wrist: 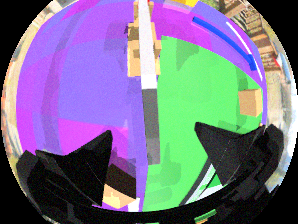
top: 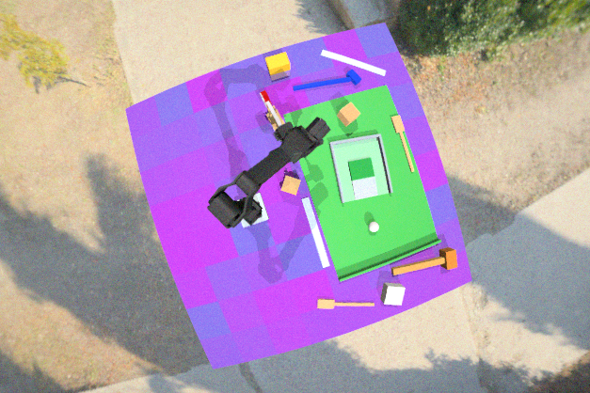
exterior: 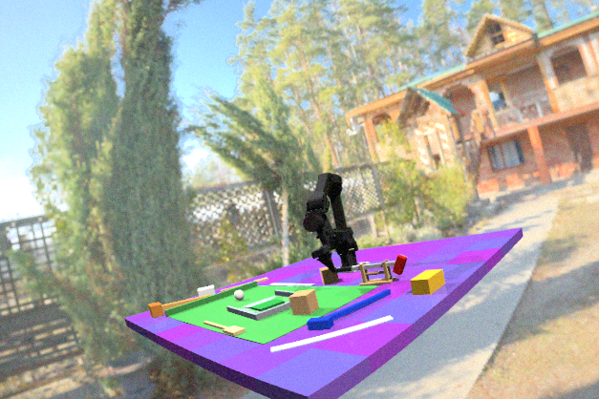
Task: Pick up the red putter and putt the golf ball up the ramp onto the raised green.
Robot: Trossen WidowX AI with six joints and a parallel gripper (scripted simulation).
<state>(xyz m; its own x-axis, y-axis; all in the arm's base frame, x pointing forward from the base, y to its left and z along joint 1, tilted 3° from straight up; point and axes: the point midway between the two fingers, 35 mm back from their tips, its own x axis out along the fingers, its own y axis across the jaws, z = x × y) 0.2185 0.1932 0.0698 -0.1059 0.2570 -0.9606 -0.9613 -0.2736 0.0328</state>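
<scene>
The red putter lies 110 mm to the left of my gripper tip, 40 mm behind it and 10 mm below it. From my gripper tip the other things lie so: blue putter (260 mm to the left, 210 mm ahead, 50 mm below); then yellow block (390 mm to the left, 40 mm below, 20 mm ahead); then wooden frame (130 mm to the left, 40 mm behind, 30 mm below).
</scene>
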